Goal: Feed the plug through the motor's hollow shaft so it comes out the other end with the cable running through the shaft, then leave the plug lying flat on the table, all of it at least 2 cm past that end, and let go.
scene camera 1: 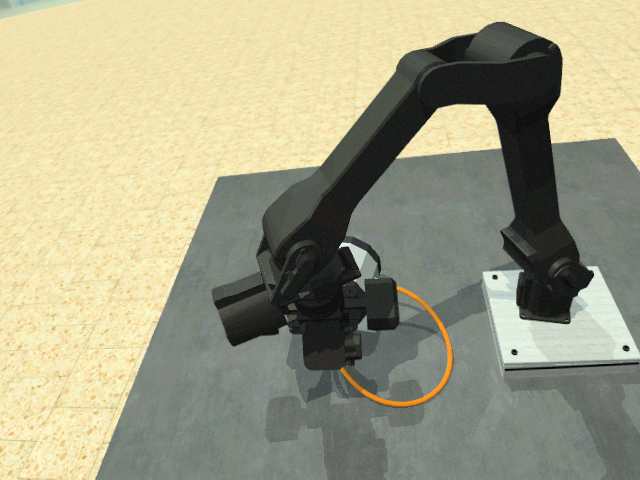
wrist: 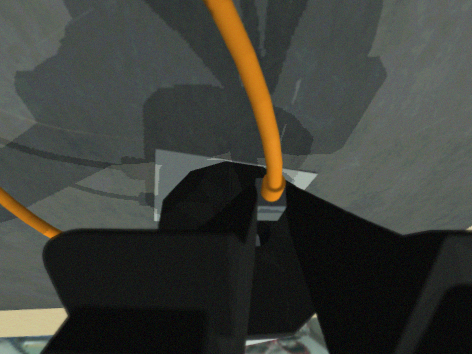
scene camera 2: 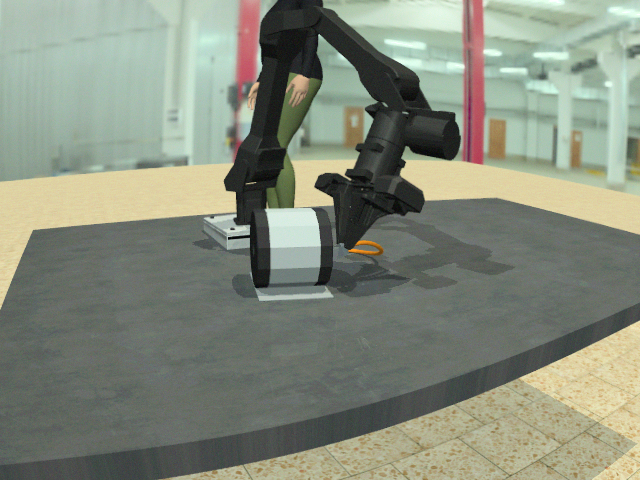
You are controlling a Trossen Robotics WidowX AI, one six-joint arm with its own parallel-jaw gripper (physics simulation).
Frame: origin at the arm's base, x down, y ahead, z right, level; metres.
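Seen in the pictures: gripper, fingertip midpoint: (wrist: 270, 195) (scene camera 2: 343, 248); arm's base at its link origin: (scene camera 1: 543, 304).
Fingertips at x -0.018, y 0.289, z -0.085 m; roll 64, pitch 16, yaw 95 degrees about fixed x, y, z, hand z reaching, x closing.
Offsets run from my fingertips to a thing's top centre. "spot": to the spot under its first point. Level surfaces: height alone.
The motor @(dx -0.053, dy -0.005, dz +0.075 m) (scene camera 1: 363, 262) (scene camera 2: 294, 248) is a white cylinder with black ends, lying on its side; its black end face @(spot: dx +0.012, dy -0.030, dz +0.027 m) (wrist: 200, 200) shows in the wrist view. My gripper (scene camera 2: 346, 246) (wrist: 270, 195) is shut on the small grey plug @(dx -0.007, dy +0.004, dz +0.012 m) (scene camera 2: 340, 251) (wrist: 270, 213), close outside the motor's right end in scene camera 2. The dark shaft opening @(spot: dx -0.001, dy +0.010, dz +0.035 m) (wrist: 264, 232) shows partly just beyond the plug in the wrist view. Whether the plug's front is inside it is hidden. The orange cable (scene camera 1: 449, 351) (scene camera 2: 381, 249) (wrist: 250, 75) loops back from the plug; its other end is hidden. The arm hides the plug in scene camera 1.
A light plate @(dx +0.047, dy -0.002, dz +0.075 m) (scene camera 2: 294, 294) (wrist: 167, 167) lies under the motor on the dark table @(dx +0.049 m) (scene camera 1: 206, 413) (scene camera 2: 155, 361). The arm's silver base plate (scene camera 1: 563, 352) (scene camera 2: 227, 237) stands beyond the cable loop. A person (scene camera 2: 289, 129) stands behind the table.
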